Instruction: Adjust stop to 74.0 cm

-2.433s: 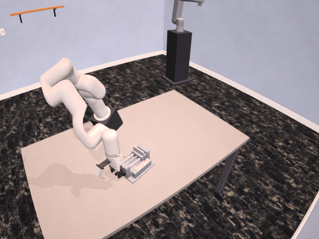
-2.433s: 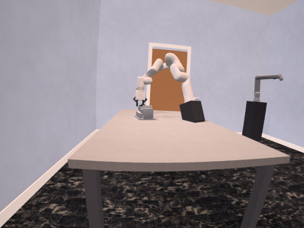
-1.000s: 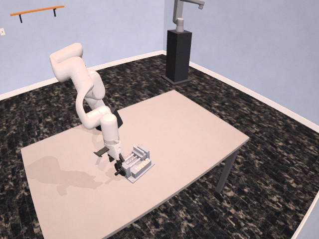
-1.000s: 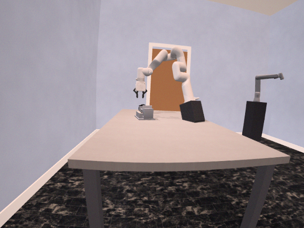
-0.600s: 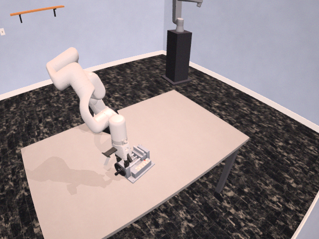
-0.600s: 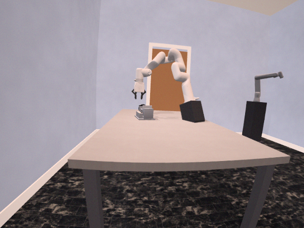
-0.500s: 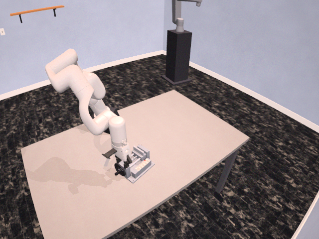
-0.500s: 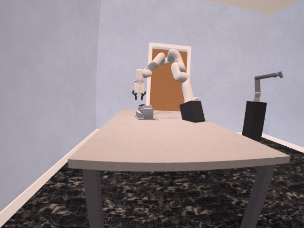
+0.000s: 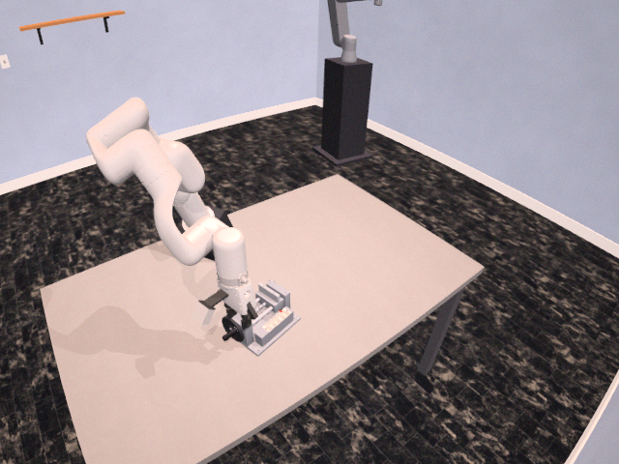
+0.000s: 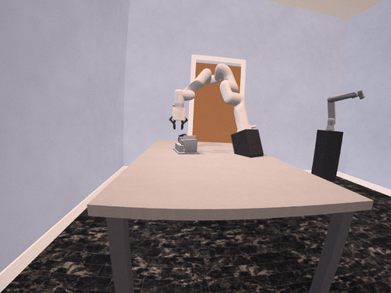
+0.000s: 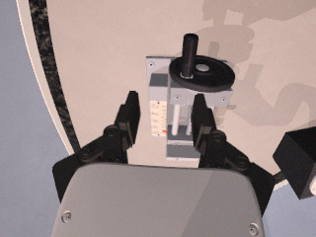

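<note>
The handwheel knob is 7 cm below my hand, 3 cm to the right of it and 1 cm behind it. Also, from my hand: sliding stop block (14 cm to the left, 9 cm behind, 8 cm below); then black handwheel (8 cm below, 2 cm to the right, 2 cm behind).
</note>
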